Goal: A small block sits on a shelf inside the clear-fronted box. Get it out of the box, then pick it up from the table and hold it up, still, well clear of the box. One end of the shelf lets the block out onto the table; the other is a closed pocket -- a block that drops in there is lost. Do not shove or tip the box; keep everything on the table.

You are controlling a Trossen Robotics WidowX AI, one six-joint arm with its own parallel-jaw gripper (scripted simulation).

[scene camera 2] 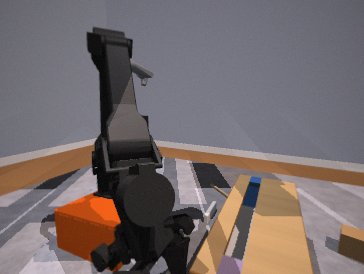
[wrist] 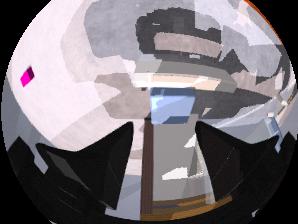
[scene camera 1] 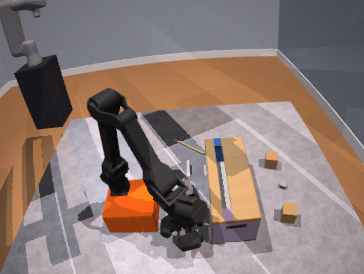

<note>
In view: the gripper point(scene camera 1: 201, 233), a pale blue block point(wrist: 169, 105) and a box point(scene camera 1: 234, 212).
The box shows as well in the wrist view point(wrist: 174, 176). The gripper shows as well in the wrist view point(wrist: 165, 126). Scene camera 2 does not show the pale blue block: it is out of frame.
</note>
